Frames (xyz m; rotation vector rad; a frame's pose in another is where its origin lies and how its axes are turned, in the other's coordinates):
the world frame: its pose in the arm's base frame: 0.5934 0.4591 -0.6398 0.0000 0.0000 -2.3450
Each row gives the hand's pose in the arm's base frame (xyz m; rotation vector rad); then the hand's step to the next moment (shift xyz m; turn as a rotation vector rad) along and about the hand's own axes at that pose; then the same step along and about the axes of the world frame.
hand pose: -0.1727 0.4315 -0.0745 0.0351 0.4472 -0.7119
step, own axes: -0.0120 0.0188 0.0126 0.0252 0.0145 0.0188
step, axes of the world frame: -0.0201 -0.0073 0.0141 -0.0175 0.0295 0.0050
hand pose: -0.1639 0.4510 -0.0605 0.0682 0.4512 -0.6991
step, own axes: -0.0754 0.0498 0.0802 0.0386 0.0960 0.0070
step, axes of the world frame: -0.0558 -0.0389 0.0998 -0.0975 0.0300 -0.0185
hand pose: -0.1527 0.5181 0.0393 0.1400 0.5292 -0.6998
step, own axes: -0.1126 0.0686 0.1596 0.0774 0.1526 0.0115
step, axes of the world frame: -0.0771 -0.0212 0.1909 -0.1556 0.0616 -0.0372
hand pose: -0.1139 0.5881 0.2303 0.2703 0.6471 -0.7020
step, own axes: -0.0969 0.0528 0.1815 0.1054 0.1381 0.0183
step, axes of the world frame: -0.0504 0.0382 0.2028 -0.1423 0.0881 -0.0500
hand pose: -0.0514 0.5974 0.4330 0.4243 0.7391 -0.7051
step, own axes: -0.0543 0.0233 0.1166 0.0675 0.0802 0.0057
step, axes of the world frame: -0.0092 0.0494 0.1207 -0.0835 0.0518 -0.0369
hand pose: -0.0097 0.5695 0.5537 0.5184 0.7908 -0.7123
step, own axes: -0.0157 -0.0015 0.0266 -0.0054 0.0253 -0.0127
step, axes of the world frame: 0.0067 0.0110 0.0281 -0.0264 -0.0115 0.0005
